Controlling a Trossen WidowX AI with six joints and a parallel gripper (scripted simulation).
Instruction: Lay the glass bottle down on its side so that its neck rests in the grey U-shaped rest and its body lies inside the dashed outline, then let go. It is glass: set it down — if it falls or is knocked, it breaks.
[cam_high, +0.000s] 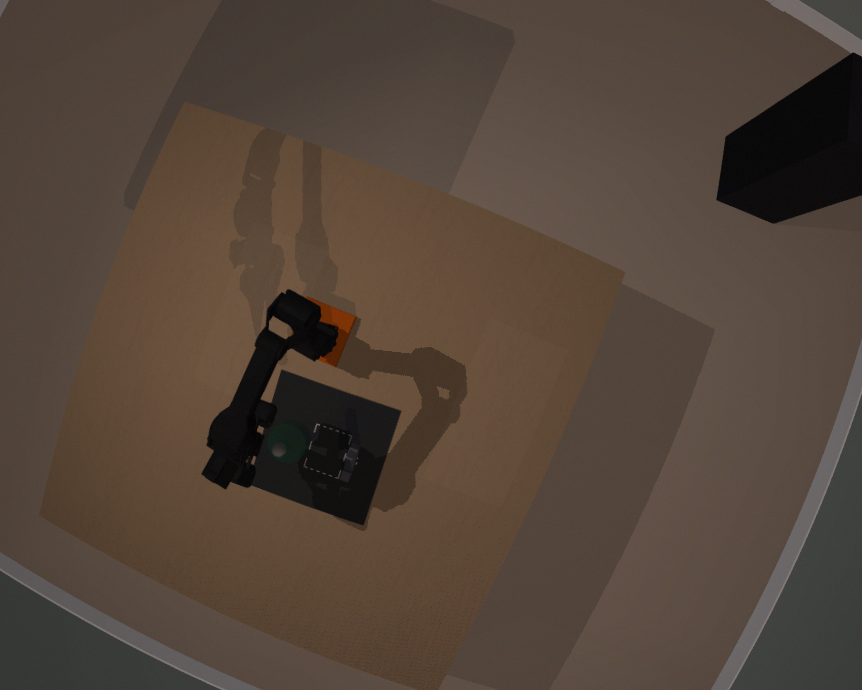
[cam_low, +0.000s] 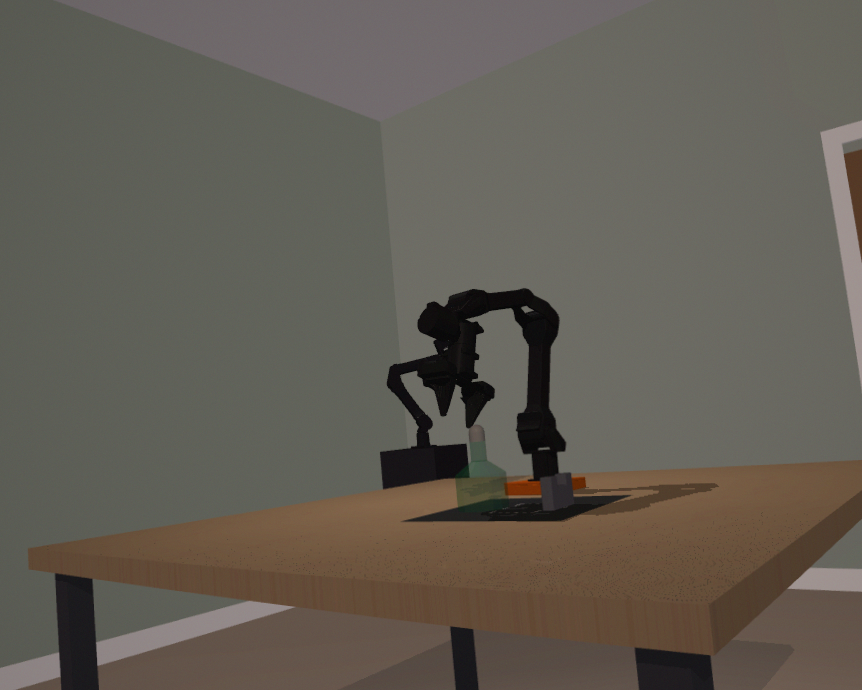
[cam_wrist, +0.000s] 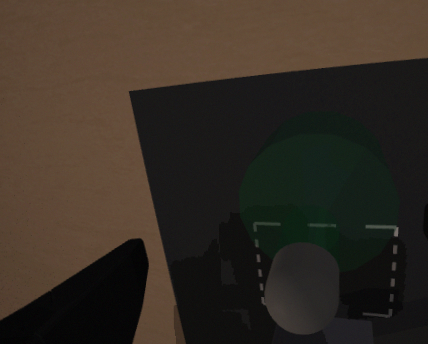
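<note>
The green glass bottle lies 8 cm below my gripper tip and 4 cm to the left of it. Also, from my gripper tip: black mat (17 cm below, 12 cm to the left, 1 cm ahead).
</note>
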